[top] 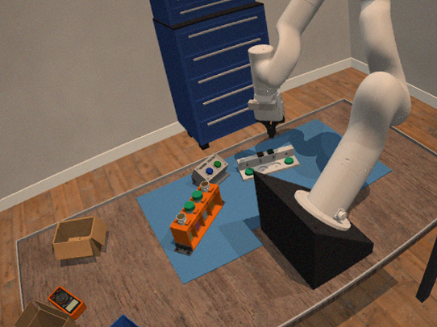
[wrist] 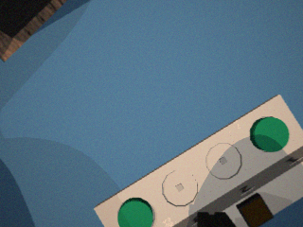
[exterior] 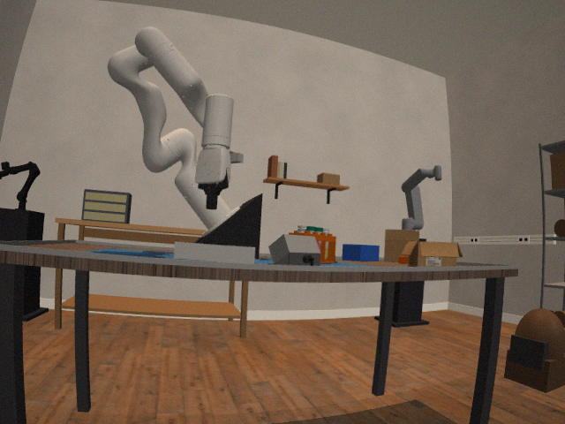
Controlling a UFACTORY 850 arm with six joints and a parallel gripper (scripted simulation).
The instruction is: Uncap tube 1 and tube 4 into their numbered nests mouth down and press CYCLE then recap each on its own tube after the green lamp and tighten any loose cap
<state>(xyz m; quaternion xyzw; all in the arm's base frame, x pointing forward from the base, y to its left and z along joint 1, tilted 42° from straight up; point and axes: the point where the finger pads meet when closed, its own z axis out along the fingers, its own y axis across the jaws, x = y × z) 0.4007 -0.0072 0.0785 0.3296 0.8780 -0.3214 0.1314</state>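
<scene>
My gripper is now 240 mm to the right of the blue key, 100 mm above it and 50 mm short of it. From my hand the other things lie so: green key: 200 mm to the left, 100 mm below, 70 mm ahead; then grey key housing: 220 mm to the left, 110 mm below, 70 mm ahead; then blue bin: 720 mm to the left, 500 mm behind, 150 mm below.
</scene>
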